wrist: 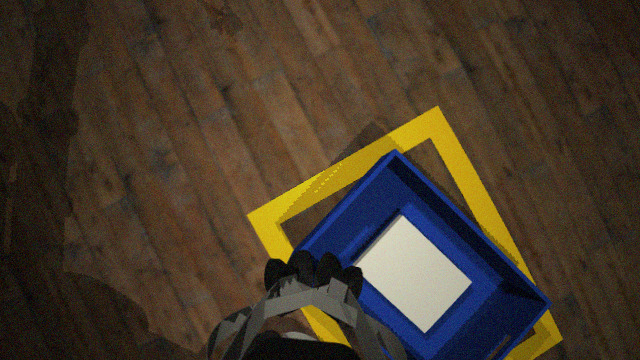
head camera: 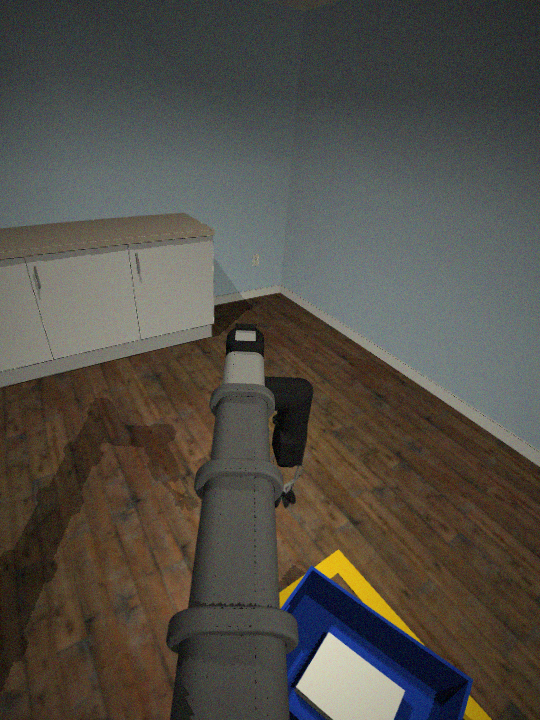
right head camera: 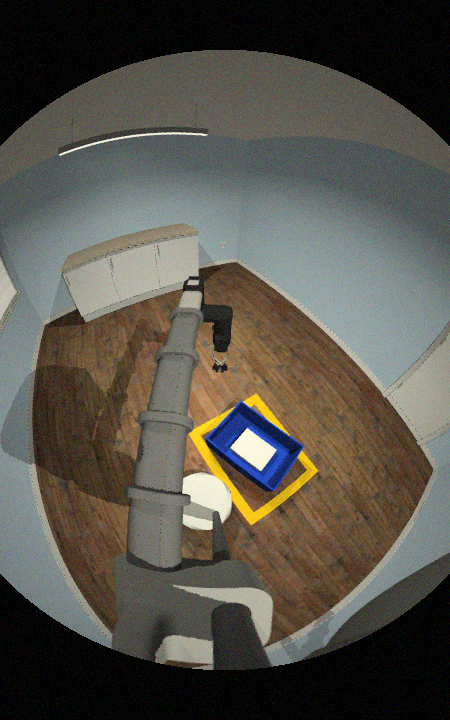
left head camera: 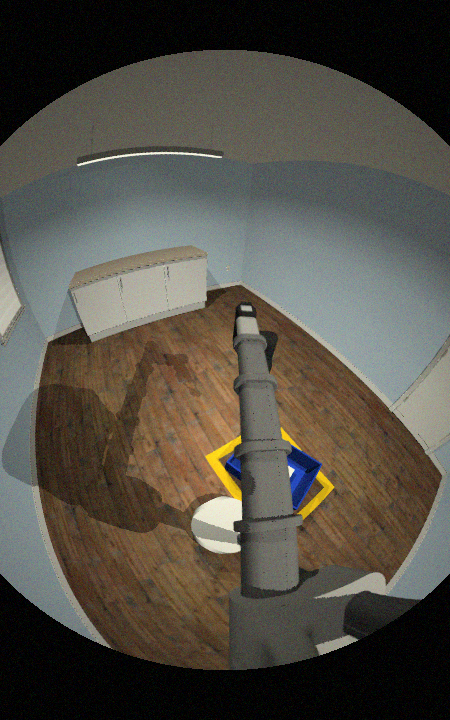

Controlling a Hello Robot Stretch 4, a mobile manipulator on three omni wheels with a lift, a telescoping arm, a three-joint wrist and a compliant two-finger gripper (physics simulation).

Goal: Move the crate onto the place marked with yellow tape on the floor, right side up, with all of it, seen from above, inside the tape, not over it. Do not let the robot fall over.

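Pixels of known places: gripper, fingertip midpoint: (wrist: 314, 271) (head camera: 279, 504) (right head camera: 219, 370); robot's base at its link origin: (right head camera: 201, 500) (left head camera: 222, 523).
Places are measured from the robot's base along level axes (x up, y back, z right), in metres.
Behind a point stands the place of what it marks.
The blue open crate (head camera: 366, 622) @(y -0.586, x 0.110, z 0.456 m) (left head camera: 302, 475) @(y -0.339, x -0.009, z 0.648 m) (right head camera: 286, 451) @(y -0.380, x -0.009, z 0.665 m) (wrist: 370, 200) @(y -0.619, x -0.009, z 0.240 m) stands right side up on the floor, with a white block (head camera: 348, 677) @(y -0.441, x 0.043, z 0.377 m) (right head camera: 253, 448) @(y -0.408, x 0.044, z 0.379 m) (wrist: 412, 272) @(y -0.415, x 0.044, z 0.373 m) inside it. It is turned relative to the yellow tape rectangle (head camera: 338, 561) @(y -0.881, x -0.027, z 0.432 m) (left head camera: 214, 457) @(y -0.538, x -0.027, z -0.062 m) (right head camera: 254, 516) @(y 0.136, x -0.027, z 0.389 m) (wrist: 457, 165) @(y -0.748, x -0.027, z 0.516 m). Several of its corners appear over the tape in the right head and wrist views. A wider strip of floor shows inside the tape at its near end. My gripper (head camera: 285, 498) @(y -0.578, x 0.833, z 0.087 m) (right head camera: 219, 366) @(y -0.578, x 0.833, z 0.087 m) (wrist: 314, 271) @(y -0.578, x 0.833, z 0.087 m) is shut and empty, raised above the floor beyond the crate's far side and apart from it.
My round white base (left head camera: 217, 509) @(y -0.111, x 0.186, z -0.039 m) (right head camera: 206, 488) @(y -0.094, x 0.187, z 0.038 m) is beside the tape's near left side. My arm is extended far out, left of the crate. A white cabinet (head camera: 87, 302) @(y -2.276, x 0.488, z -1.056 m) (left head camera: 143, 297) @(y -2.274, x 0.410, z -1.059 m) (right head camera: 132, 276) @(y -2.260, x 0.419, z -1.083 m) stands by the back wall. A wall runs along the right.
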